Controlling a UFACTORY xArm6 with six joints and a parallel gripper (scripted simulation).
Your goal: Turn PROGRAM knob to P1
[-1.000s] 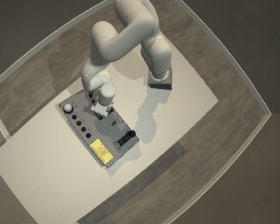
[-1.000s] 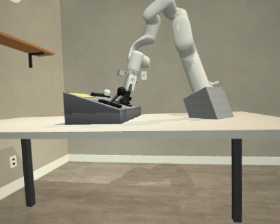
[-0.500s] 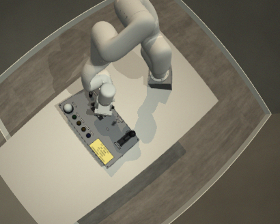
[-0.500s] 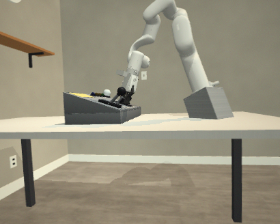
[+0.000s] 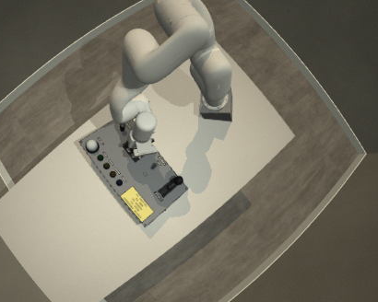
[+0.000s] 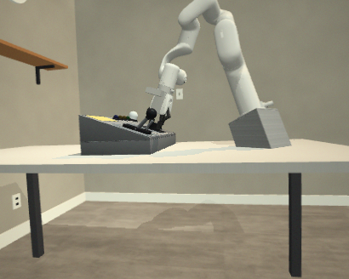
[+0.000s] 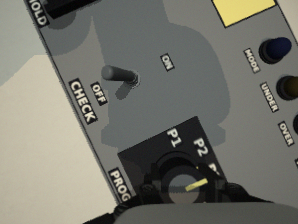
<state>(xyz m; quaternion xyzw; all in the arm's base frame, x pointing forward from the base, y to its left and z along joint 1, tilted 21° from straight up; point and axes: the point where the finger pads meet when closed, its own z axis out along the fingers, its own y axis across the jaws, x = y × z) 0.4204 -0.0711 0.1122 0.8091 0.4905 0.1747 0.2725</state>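
Now: the grey sloped console 4 cm ahead of my hand, 6 cm to the left of it and 3 cm below it. The rest, counted from my hand: check toggle (1 cm ahead, 12 cm to the left, 1 cm below); then black lever (1 cm ahead, 24 cm to the left, 1 cm above); then mode knob (1 cm behind, 12 cm to the right).
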